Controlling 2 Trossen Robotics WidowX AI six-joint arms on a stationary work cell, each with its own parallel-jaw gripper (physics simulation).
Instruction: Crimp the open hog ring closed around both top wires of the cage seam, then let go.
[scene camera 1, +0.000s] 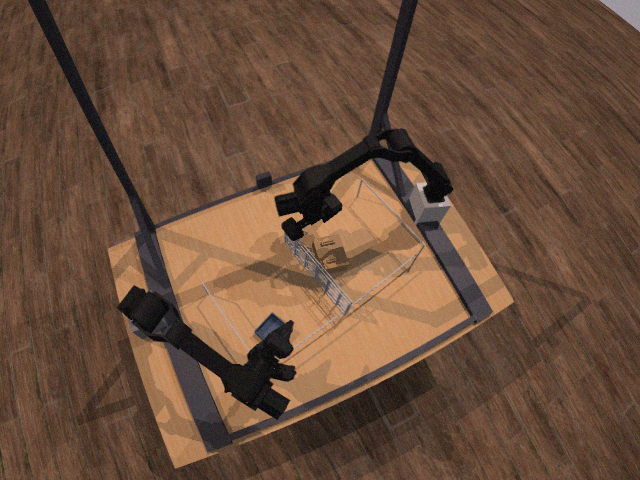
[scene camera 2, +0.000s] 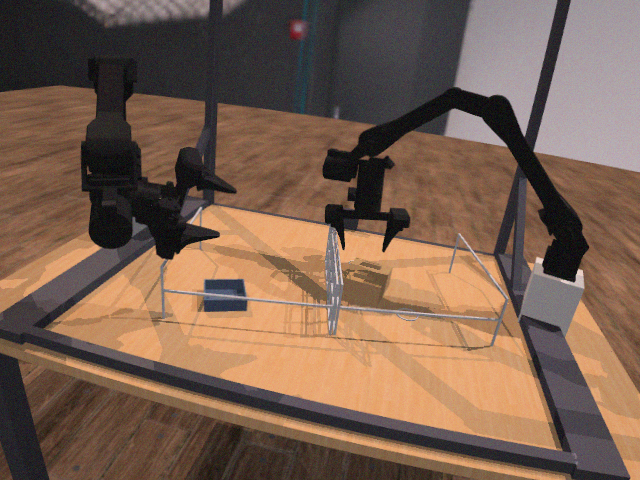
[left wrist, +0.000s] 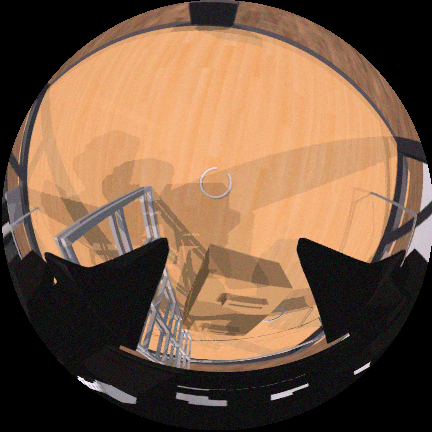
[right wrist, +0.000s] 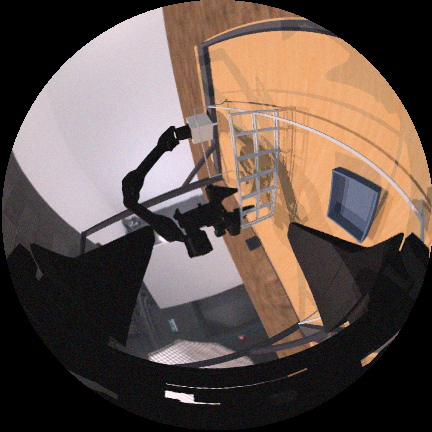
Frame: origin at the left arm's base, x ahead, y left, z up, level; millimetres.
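Where they show: left gripper, between the fingertips: (scene camera 1: 312, 229) (scene camera 2: 363, 250) (left wrist: 235, 245); right gripper, between the fingertips: (scene camera 1: 285, 326) (scene camera 2: 227, 213) (right wrist: 222, 231); left arm's base, origin of its link: (scene camera 1: 433, 194) (scene camera 2: 559, 272) (right wrist: 189, 130).
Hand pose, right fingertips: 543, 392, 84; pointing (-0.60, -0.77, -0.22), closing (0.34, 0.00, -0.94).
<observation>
Each offset is from my right fingertips to the centre of the thing, as dx, dy, dz.
A thin open ring {-102, -364, -198} (left wrist: 216, 198) with a gap at its upper right shows beyond the seam panel's end in the left wrist view; it looks to lie on the table, apart from the wires. Another thin ring {-284, -222, -198} (scene camera 2: 408, 319) (left wrist: 272, 320) lies beyond the block; whether it is closed is unclear. The upright wire cage panel {-117, -200, -147} (scene camera 2: 338, 289) (left wrist: 102, 212) (right wrist: 275, 150) stands mid-table. My left gripper (scene camera 2: 363, 249) (left wrist: 235, 245) is open and empty, high near the panel's far end. My right gripper (scene camera 1: 292, 346) (scene camera 2: 226, 212) is open and empty, off to the left of the panel.
A brown slotted block {-173, -260, -173} (scene camera 1: 330, 253) (scene camera 2: 369, 281) (left wrist: 250, 270) stands close beside the panel. A blue tray {+31, -40, -187} (scene camera 1: 263, 322) (scene camera 2: 224, 281) lies on the panel's other side. Thin rails on short posts run out from the panel to both sides. Dark frame beams edge the table.
</observation>
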